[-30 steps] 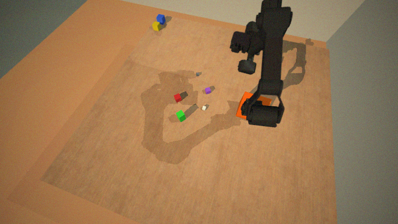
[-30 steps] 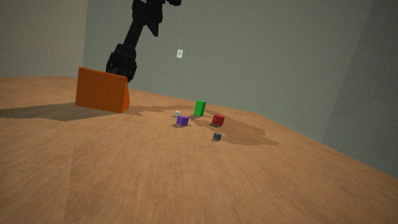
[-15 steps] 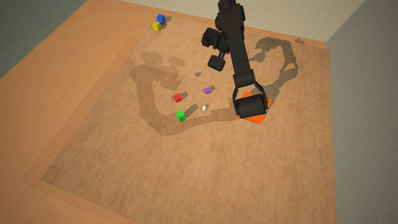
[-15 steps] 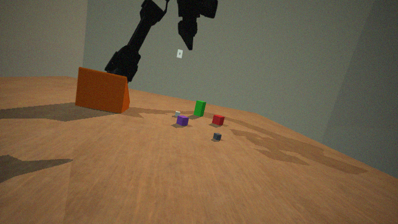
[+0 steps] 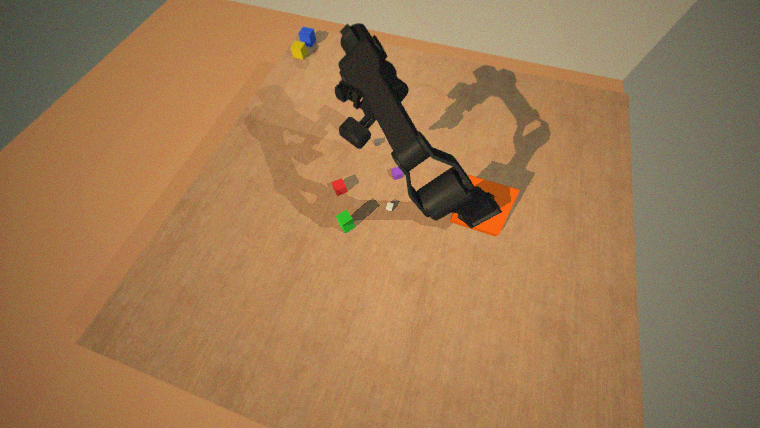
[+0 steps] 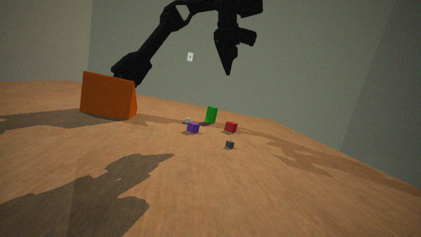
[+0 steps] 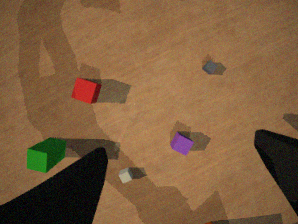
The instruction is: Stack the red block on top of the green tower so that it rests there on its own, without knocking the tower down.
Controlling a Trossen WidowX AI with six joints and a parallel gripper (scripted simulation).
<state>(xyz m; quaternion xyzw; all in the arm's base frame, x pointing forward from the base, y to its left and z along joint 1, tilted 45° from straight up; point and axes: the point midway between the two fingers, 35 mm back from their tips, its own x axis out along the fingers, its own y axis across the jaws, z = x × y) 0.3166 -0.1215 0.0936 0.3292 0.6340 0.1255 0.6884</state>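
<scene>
My gripper tip is now 190 mm above the red block, 90 mm to the right of it and 70 mm short of it. From my gripper tip the other things lie so: purple cube 190 mm below, 70 mm behind, 20 mm to the right; small dark cube 190 mm below, 110 mm to the right, 30 mm ahead; small white cube 190 mm below, 100 mm to the left, 90 mm behind.
</scene>
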